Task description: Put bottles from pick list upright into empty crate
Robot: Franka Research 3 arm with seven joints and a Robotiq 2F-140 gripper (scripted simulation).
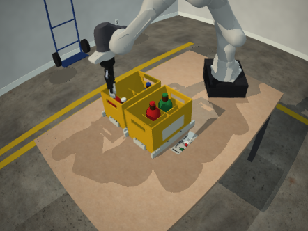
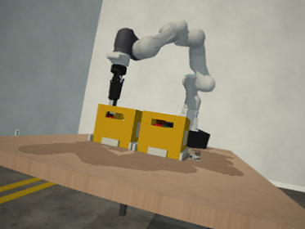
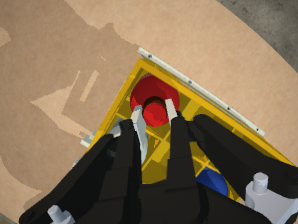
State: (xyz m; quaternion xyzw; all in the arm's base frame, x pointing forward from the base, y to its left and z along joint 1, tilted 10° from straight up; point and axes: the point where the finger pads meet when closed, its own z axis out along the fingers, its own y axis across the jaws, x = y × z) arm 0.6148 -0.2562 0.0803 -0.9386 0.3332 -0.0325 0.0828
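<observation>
Now: the white-capped bottle 9 cm to the left of my hand, 8 cm below it and 1 cm behind it. From my hand the other things lie so: red-label bottle 21 cm to the left, 10 cm behind, 8 cm below; then blue-label bottle 18 cm behind, 8 cm below, 7 cm to the left; then green bottle 20 cm to the left, 19 cm behind, 8 cm below.
</observation>
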